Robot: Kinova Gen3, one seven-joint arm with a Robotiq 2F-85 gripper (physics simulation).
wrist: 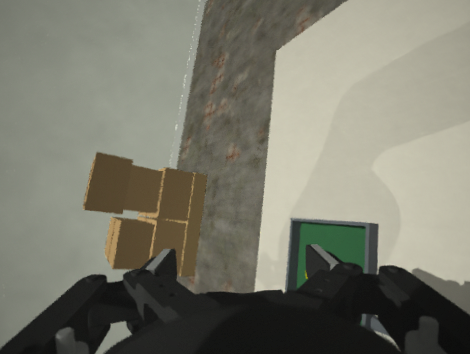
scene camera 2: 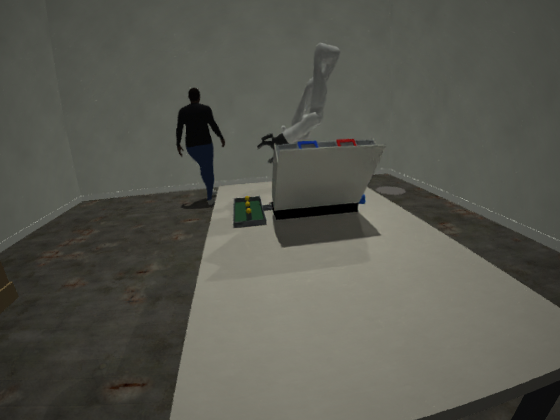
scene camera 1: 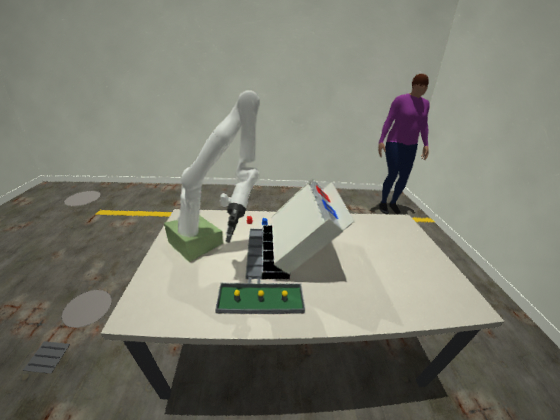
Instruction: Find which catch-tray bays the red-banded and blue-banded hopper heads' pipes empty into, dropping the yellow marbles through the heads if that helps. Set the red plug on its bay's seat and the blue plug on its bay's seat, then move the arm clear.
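Seen in the pictures: gripper, fingertip midpoint: [wrist: 241, 261] [scene camera 2: 262, 155] [scene camera 1: 227, 239]; arm's base, link origin: [scene camera 1: 188, 232].
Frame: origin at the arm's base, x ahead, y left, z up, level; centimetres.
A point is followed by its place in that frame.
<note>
My gripper [scene camera 1: 228, 242] {x 26.1, y -17.6, z 13.0 cm} [scene camera 2: 264, 154] {x 26.1, y -17.6, z 13.0 cm} [wrist: 241, 261] {x 26.1, y -17.6, z 13.0 cm} is open and empty, above the table on the robot-base side of the grey catch tray [scene camera 1: 255, 255] {x 34.2, y 0.7, z -10.8 cm}. The red plug [scene camera 1: 249, 219] {x 25.1, y 30.5, z -8.8 cm} and blue plug [scene camera 1: 265, 221] {x 35.2, y 30.0, z -8.8 cm} [scene camera 2: 362, 199] {x 36.1, y 31.4, z -9.8 cm} stand beyond the catch tray's far end. The red-banded head [scene camera 1: 323, 193] [scene camera 2: 346, 142] {x 62.2, y 17.1, z 21.7 cm} and blue-banded head [scene camera 1: 330, 209] {x 68.3, y 5.7, z 17.9 cm} [scene camera 2: 307, 144] {x 64.5, y 1.9, z 21.7 cm} are at the top of the slanted white housing [scene camera 1: 300, 227] {x 55.1, y -2.2, z 11.6 cm} [scene camera 2: 322, 177] {x 63.4, y 7.4, z 8.6 cm}, which hides the pipes. Three yellow marbles [scene camera 1: 261, 293] {x 41.4, y -26.1, z -6.9 cm} [scene camera 2: 248, 211] {x 52.1, y -23.9, z -7.7 cm} sit in a row in the green tray [scene camera 1: 272, 302] {x 46.2, y -26.3, z -11.8 cm} [scene camera 2: 256, 212] {x 42.4, y -21.4, z -11.7 cm} [wrist: 332, 240] {x 26.2, y -27.4, z -11.7 cm}.
The green robot base [scene camera 1: 192, 242] {x 4.3, y -5.8, z -1.3 cm} stands at the table's left in scene camera 1. Black compartments [scene camera 1: 268, 252] {x 40.7, y 1.8, z -8.7 cm} line the housing's foot beside the catch tray. Cardboard boxes [wrist: 175, 195] stand off the table. Two people [scene camera 1: 407, 120] [scene camera 2: 197, 130] are beyond the table.
</note>
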